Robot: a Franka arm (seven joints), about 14 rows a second.
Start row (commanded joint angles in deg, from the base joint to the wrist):
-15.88 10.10 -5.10 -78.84 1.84 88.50 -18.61
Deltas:
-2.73 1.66 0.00 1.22 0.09 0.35 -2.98
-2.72 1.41 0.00 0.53 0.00 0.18 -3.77
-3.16 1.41 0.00 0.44 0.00 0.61 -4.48
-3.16 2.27 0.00 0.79 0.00 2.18 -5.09
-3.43 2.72 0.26 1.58 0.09 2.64 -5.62
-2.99 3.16 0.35 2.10 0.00 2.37 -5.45
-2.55 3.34 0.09 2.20 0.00 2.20 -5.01
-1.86 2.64 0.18 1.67 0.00 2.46 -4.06
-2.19 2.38 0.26 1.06 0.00 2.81 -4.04
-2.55 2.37 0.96 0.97 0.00 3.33 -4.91
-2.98 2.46 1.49 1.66 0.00 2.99 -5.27
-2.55 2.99 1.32 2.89 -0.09 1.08 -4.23
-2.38 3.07 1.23 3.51 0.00 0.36 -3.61
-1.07 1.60 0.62 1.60 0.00 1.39 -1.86
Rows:
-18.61 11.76 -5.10 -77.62 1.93 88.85 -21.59
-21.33 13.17 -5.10 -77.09 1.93 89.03 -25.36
-24.49 14.58 -5.10 -76.65 1.93 89.64 -29.84
-27.65 16.85 -5.10 -75.86 1.93 91.82 -34.93
-31.08 19.57 -4.84 -74.28 2.02 94.46 -40.55
-34.07 22.73 -4.49 -72.18 2.02 96.83 -46.00
-36.62 26.07 -4.40 -69.98 2.02 99.03 -51.01
-38.48 28.71 -4.22 -68.31 2.02 101.49 -55.07
-40.67 31.09 -3.96 -67.25 2.02 104.30 -59.11
-43.22 33.46 -3.00 -66.28 2.02 107.63 -64.02
-46.20 35.92 -1.51 -64.62 2.02 110.62 -69.29
-48.75 38.91 -0.19 -61.73 1.93 111.70 -73.52
-51.13 41.98 1.04 -58.22 1.93 112.06 -77.13
-52.20 43.58 1.66 -56.62 1.93 113.45 -78.99

